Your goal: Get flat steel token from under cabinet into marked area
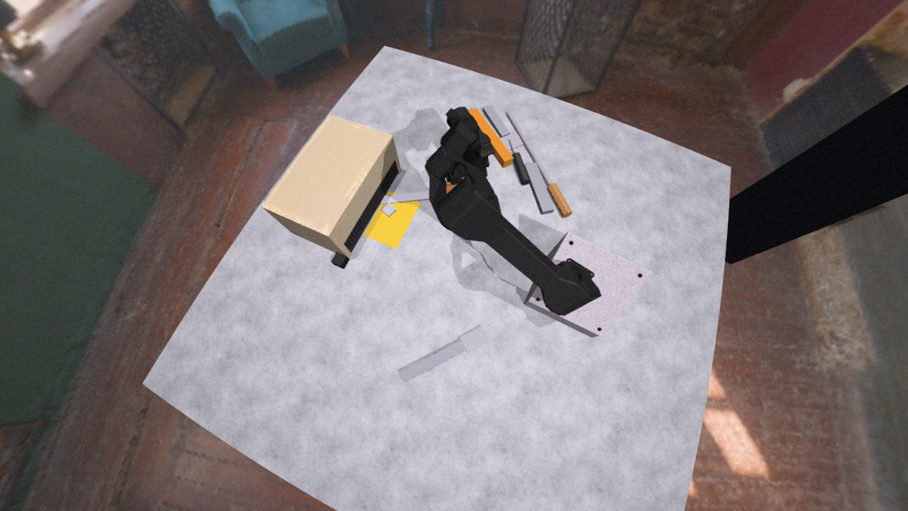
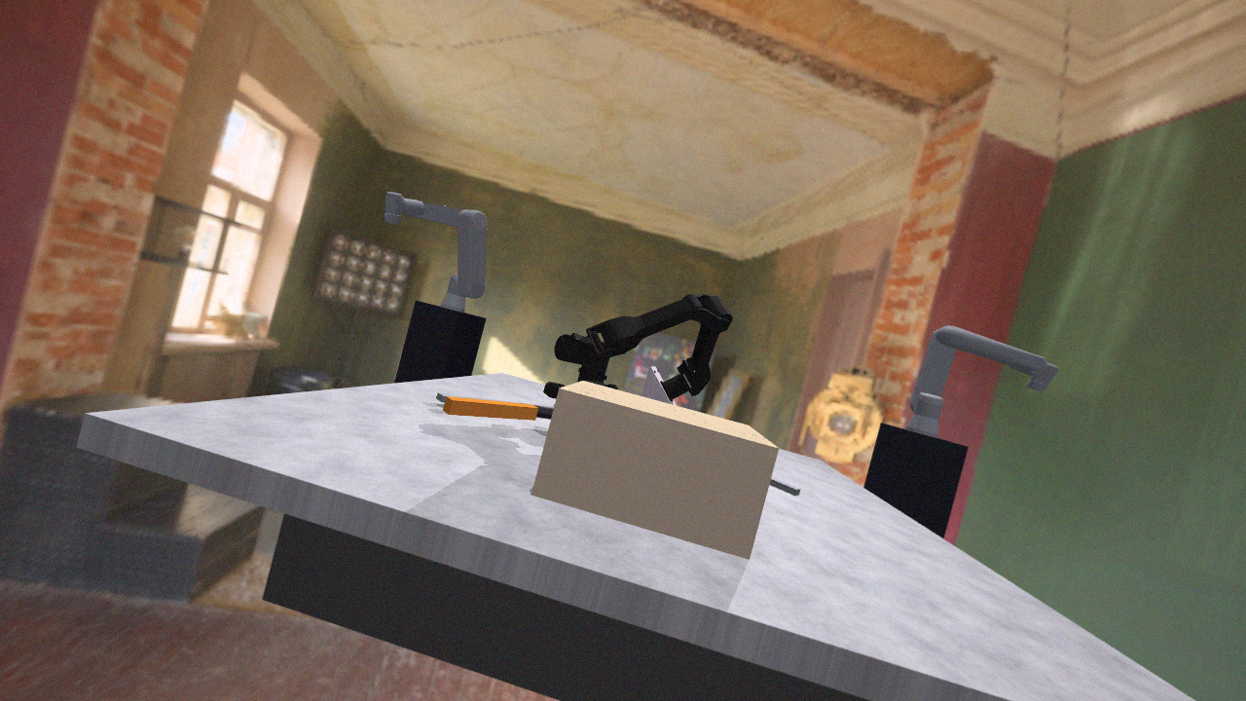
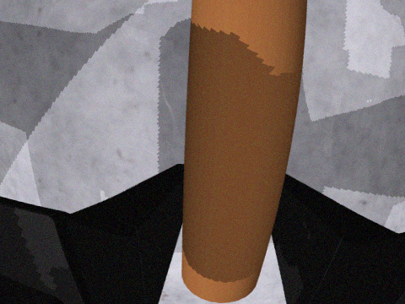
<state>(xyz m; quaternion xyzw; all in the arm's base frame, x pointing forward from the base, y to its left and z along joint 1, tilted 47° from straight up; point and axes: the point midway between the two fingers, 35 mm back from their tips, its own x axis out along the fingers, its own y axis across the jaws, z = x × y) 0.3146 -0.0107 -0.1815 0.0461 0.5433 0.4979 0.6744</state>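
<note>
Right now the black-handled tool is 17 cm to the right of my gripper tip and 6 cm behind it. Round my gripper tip: flat grey token: 17 cm to the left, 16 cm ahead; grey bar: 16 cm behind, 11 cm to the right; orange bar: 19 cm to the right, 5 cm ahead, 1 cm above.
</note>
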